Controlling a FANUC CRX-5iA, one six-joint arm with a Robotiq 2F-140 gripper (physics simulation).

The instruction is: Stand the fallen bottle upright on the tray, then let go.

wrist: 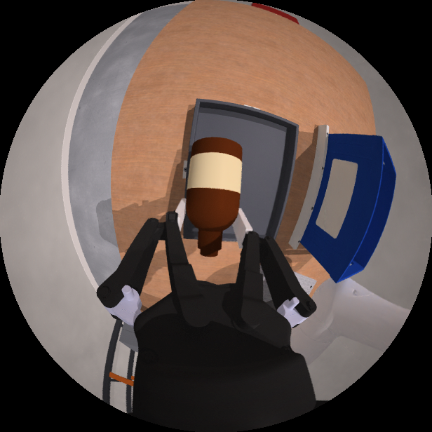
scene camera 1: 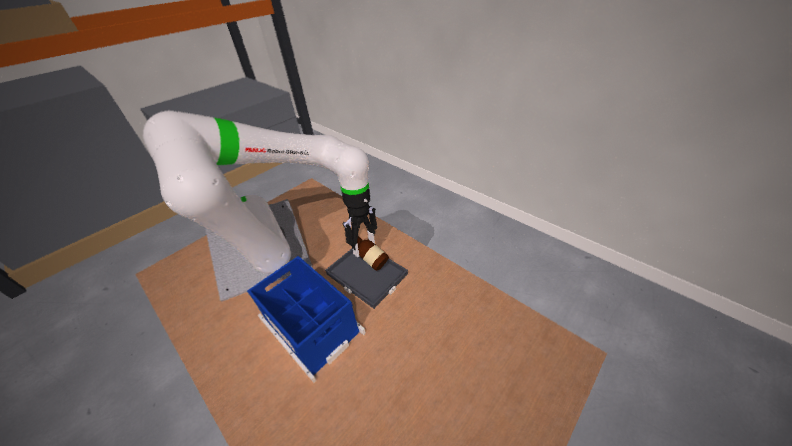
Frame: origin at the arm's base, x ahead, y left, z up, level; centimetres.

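Seen in the pictures: gripper, fingertip midpoint: (scene camera 1: pixel 364 249).
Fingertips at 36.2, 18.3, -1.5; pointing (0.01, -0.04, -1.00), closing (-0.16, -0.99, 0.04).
A point is followed by its place in that frame, as x, y, z.
The brown bottle (scene camera 1: pixel 374 255) {43.2, 16.3, 1.1} (wrist: pixel 214 172) with a cream label is tilted, its neck toward the gripper and its base pointing down and away, over the back right part of the tray in the scene view. My gripper (scene camera 1: pixel 363 244) {36.2, 18.3, -1.5} (wrist: pixel 210 211) is shut on the bottle near its shoulder, one finger on each side. The dark grey tray (scene camera 1: pixel 365 281) {43.4, 9.3, -6.7} (wrist: pixel 267 150) lies flat on the wooden table top below. I cannot tell whether the bottle's base touches the tray.
A blue crate (scene camera 1: pixel 331 340) {53.1, -16.7, 1.1} (wrist: pixel 370 200) with compartments stands beside the tray, with light strips along its foot. A red object (wrist: pixel 276 12) shows at the wrist view's top edge. A rack with an orange beam (scene camera 1: pixel 166 34) stands behind the arm.
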